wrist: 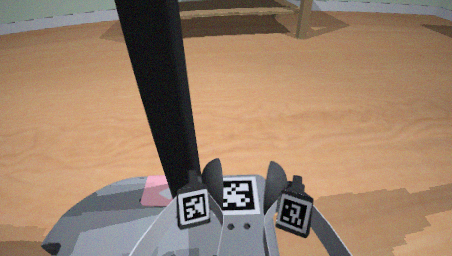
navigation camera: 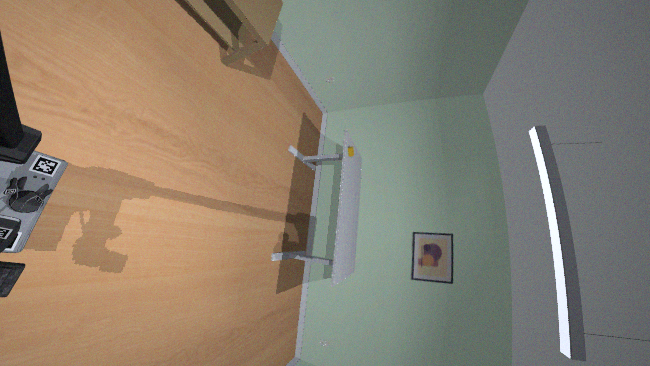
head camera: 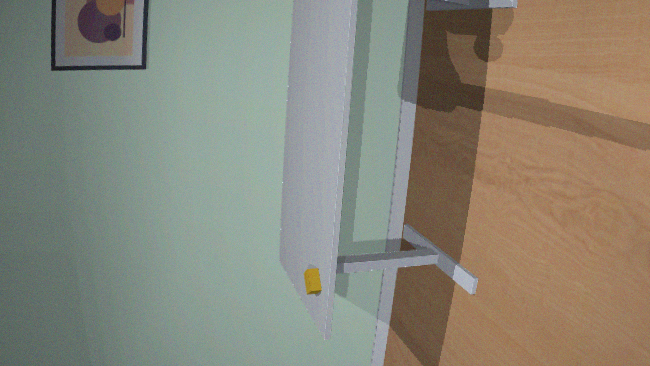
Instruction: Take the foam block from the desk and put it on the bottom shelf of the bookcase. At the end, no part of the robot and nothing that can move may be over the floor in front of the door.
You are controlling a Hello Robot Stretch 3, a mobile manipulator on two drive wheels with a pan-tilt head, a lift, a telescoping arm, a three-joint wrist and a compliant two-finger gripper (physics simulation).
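Where they show: gripper, fingertip midpoint: (wrist: 243, 177) (navigation camera: 36, 181); robot's base, origin of the base link: (navigation camera: 27, 199).
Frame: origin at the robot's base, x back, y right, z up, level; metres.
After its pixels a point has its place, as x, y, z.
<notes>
The yellow foam block (head camera: 312, 281) @[-1.614, -1.031, 0.753] (navigation camera: 350, 151) @[-1.613, -1.032, 0.746] lies on the white-grey desk (head camera: 315, 150) @[-1.819, -0.564, 0.720] (navigation camera: 348, 215) @[-1.847, -0.402, 0.720], near one end of its top: the lower end in the head view, the upper end in the navigation view. My gripper (wrist: 243, 177) @[0.000, -0.071, 0.278] is open and empty above my own base, with its two dark fingertips apart. It also shows partly at the left edge of the navigation view, far from the desk and the block. The bookcase and the door do not show in the current views.
A wooden low table with a lower shelf (navigation camera: 267, 17) @[-0.376, -1.465, 0.450] (wrist: 304, 17) @[-0.450, -1.265, 0.127] stands by the wall. The desk's leg (head camera: 390, 261) @[-1.852, -1.116, 0.292] (navigation camera: 320, 158) @[-1.857, -1.111, 0.281] has a foot on the floor. My black mast (wrist: 162, 100) @[0.066, -0.116, 0.325] rises beside the gripper. A framed picture (head camera: 100, 30) @[-2.372, -0.155, 1.610] (navigation camera: 432, 257) @[-2.381, -0.056, 1.616] hangs above the desk.
</notes>
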